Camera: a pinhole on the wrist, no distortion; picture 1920 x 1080 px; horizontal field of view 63.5 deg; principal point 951.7 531.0 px. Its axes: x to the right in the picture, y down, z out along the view. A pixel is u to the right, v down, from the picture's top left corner.
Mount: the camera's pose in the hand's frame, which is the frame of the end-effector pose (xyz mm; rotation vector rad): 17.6 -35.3 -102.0 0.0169 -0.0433 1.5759
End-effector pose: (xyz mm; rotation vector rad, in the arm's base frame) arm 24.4 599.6 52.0 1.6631 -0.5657 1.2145
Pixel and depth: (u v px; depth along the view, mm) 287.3 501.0 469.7
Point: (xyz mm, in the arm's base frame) 399.1 391.7 -52.3
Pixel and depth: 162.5 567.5 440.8
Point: 395.5 424.8 -77.6
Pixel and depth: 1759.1 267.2 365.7
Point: 64.5 309.6 167.3
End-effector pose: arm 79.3 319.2 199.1 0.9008 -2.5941 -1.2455
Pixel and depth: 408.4 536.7 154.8
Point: 93.3 298.8 93.0
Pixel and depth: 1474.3 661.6 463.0
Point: -73.1 630.9 41.1
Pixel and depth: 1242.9 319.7 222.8
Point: 0.9 375.7 111.6
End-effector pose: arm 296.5 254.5 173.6 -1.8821 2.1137 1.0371
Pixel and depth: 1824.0 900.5 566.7
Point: -75.2 623.3 -13.8
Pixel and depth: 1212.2 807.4 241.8
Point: 259.2 357.8 81.1
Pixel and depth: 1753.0 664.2 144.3
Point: 250.0 277.2 152.0
